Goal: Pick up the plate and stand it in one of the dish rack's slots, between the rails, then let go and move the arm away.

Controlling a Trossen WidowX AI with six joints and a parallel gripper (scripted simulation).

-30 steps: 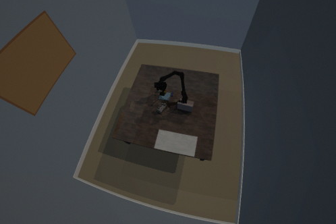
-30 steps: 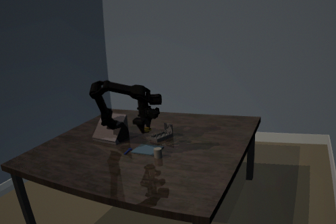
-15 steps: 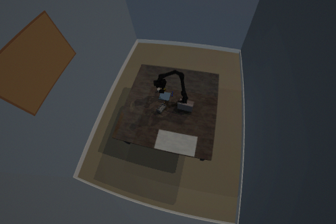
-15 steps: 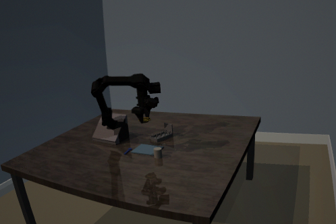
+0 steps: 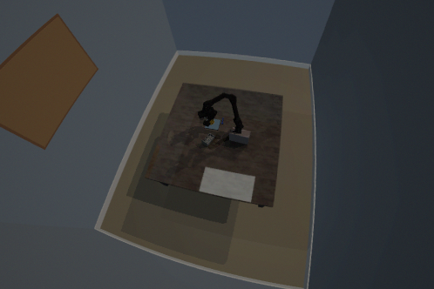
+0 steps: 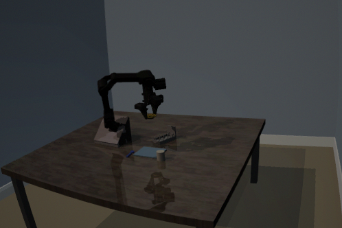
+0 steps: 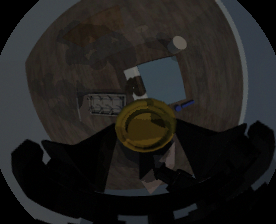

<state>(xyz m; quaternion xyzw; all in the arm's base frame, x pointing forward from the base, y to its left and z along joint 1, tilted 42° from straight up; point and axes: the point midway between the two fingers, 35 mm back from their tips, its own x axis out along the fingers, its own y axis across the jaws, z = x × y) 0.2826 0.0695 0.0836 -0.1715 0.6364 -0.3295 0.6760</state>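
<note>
The dish rack is 1 cm ahead of my gripper tip, 12 cm to the left of it and 16 cm below it. Round my gripper tip: yellow plate 1 cm above; then blue spoon 7 cm behind, 14 cm to the right, 18 cm below; then blue cloth 2 cm ahead, 9 cm to the right, 18 cm below.
</note>
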